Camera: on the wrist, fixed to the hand. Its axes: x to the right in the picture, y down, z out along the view.
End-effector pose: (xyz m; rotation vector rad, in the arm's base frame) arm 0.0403 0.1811 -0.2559 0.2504 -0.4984 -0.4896
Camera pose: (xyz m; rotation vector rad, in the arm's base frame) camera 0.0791 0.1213 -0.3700 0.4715 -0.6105 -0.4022
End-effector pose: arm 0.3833 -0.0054 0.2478 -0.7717 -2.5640 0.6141
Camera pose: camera 0.3932 -0.0210 0.3811 -0.7199 -2.4568 0.9534
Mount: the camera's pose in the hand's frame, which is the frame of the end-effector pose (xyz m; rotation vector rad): 0.0149 -0.0755 -0.1104 0.2511 -0.0480 0.0320
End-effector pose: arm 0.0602 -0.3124 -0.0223 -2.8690 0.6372 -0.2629
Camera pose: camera 0.0802 -0.2679 0.1031 -2.6150 0.5946 -0.2491
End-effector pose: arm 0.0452 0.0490 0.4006 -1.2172 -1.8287 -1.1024
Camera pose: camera -0.0223 -0.0611 0.4385 -1.1283 -1.9109 -0.8035
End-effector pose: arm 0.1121 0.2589 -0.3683 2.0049 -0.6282 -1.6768
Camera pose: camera 0.2276 0.3154 -0.4078 2.1156 -0.9233 -1.7027
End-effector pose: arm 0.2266 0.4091 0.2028 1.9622 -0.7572 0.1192
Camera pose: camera 0.3057 0.5179 0.2063 2.1974 -0.8382 0.1950
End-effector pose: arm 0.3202 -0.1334 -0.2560 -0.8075 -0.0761 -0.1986
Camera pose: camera 0.3184 -0.2664 -0.2764 -0.5629 -0.1306 -0.1361
